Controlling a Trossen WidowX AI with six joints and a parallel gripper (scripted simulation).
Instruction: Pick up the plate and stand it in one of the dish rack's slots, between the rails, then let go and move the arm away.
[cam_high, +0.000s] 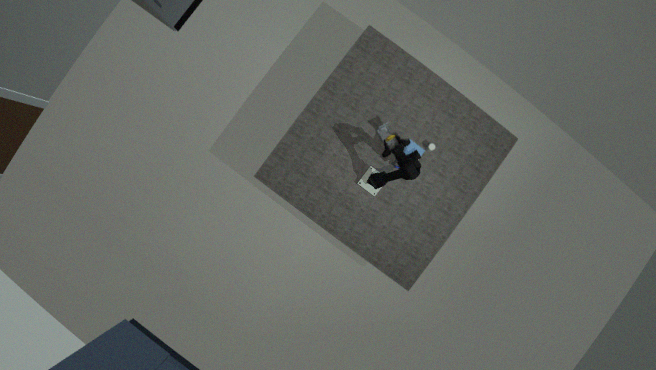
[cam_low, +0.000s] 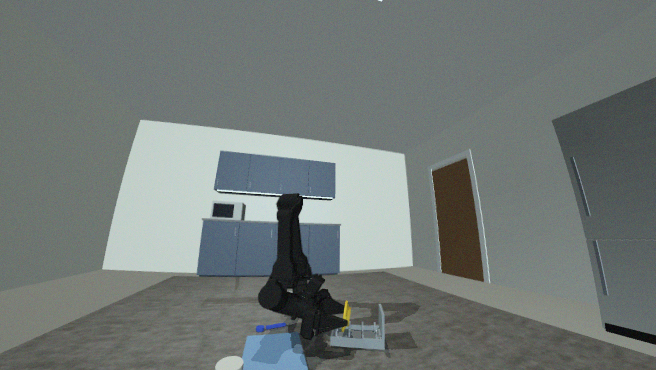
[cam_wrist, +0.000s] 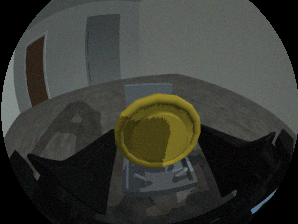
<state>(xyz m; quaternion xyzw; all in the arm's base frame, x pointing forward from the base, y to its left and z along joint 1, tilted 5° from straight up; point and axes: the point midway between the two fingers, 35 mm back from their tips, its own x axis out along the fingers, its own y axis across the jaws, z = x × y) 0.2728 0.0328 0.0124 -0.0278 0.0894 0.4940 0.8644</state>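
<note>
The grey dish rack is 10 mm ahead of my gripper tip, 20 mm to the left of it and 30 mm below it. From my gripper tip the other things lie so: yellow plate (10 mm to the right); white cup (100 mm ahead, 270 mm to the right, 30 mm below); blue spoon (120 mm behind, 190 mm to the right, 50 mm below).
</note>
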